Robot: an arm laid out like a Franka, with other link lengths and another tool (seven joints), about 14 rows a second.
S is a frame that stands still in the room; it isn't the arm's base.
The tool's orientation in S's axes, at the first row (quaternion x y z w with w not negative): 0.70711 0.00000 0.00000 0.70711
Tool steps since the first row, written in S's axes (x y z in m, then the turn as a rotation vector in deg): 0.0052 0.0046 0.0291 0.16 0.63 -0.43; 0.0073 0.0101 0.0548 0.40 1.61 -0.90; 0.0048 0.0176 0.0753 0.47 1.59 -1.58; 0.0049 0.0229 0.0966 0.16 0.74 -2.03; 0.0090 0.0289 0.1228 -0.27 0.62 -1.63; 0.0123 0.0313 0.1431 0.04 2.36 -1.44
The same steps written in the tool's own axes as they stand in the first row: 0.0052 0.0291 -0.0046 0.16 -0.43 -0.63; 0.0073 0.0548 -0.0101 0.40 -0.90 -1.61; 0.0048 0.0753 -0.0176 0.47 -1.58 -1.59; 0.0049 0.0966 -0.0229 0.16 -2.03 -0.74; 0.0090 0.1228 -0.0289 -0.27 -1.63 -0.62; 0.0123 0.1431 -0.0313 0.04 -1.44 -2.36
